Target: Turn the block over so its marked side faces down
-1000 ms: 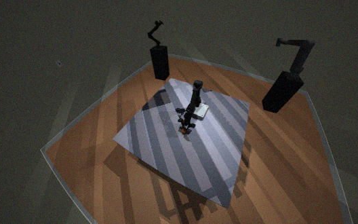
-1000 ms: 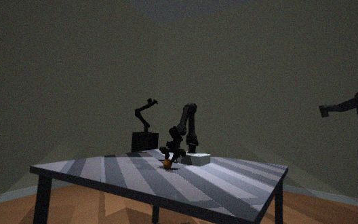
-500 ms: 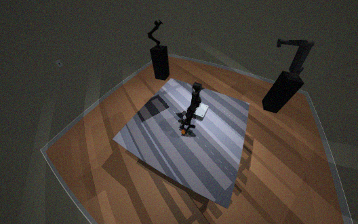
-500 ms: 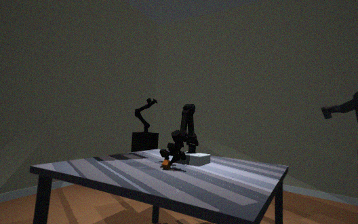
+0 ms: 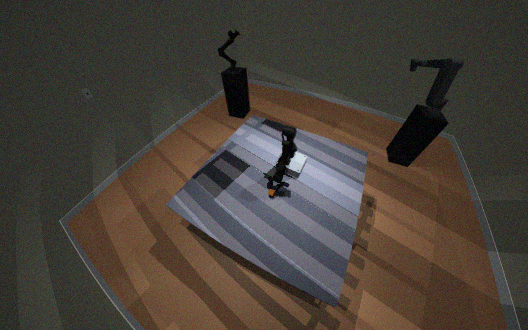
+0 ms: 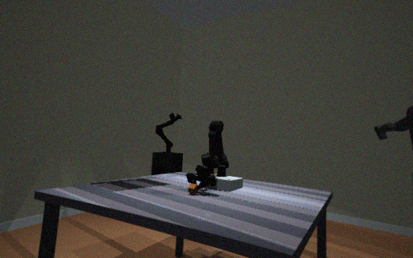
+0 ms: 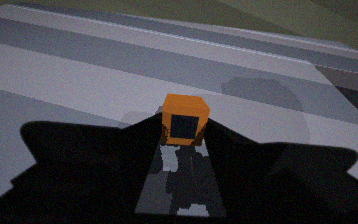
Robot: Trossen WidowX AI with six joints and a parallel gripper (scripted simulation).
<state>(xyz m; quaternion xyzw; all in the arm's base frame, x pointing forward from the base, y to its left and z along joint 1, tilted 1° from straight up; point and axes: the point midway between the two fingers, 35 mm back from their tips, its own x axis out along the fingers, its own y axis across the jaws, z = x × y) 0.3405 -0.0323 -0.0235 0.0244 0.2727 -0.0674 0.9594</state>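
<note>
The orange-brown block is right at my gripper tip.
</note>
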